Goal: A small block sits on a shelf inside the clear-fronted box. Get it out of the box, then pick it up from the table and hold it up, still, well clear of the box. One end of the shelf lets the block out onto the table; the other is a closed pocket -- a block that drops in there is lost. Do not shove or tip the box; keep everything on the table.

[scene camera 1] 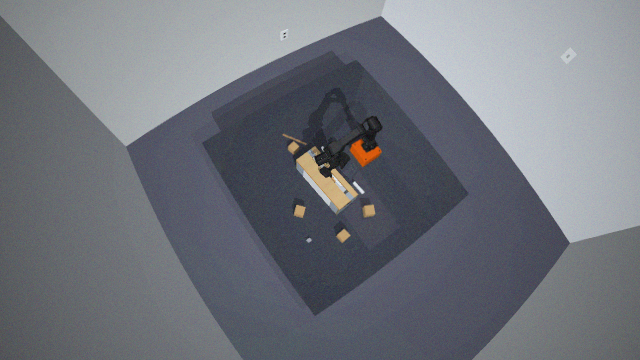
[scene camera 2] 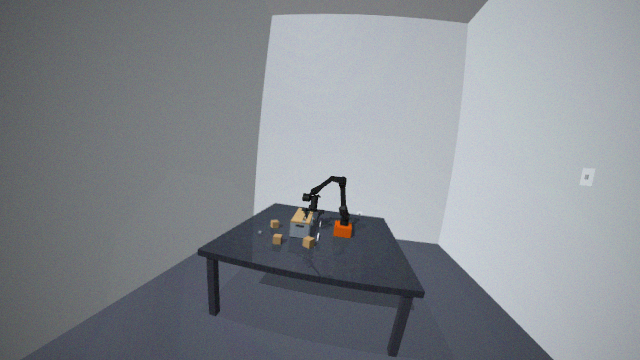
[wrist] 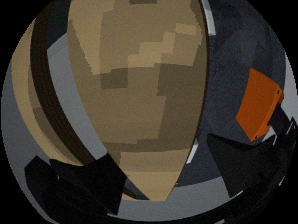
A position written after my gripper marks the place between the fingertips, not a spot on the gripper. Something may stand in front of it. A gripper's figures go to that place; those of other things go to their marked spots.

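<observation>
My gripper (wrist: 171, 142) is here, 11 cm from the lens. A box (wrist: 134, 85) is in the scene with my gripper, and the box is 2 cm from the lens.
</observation>
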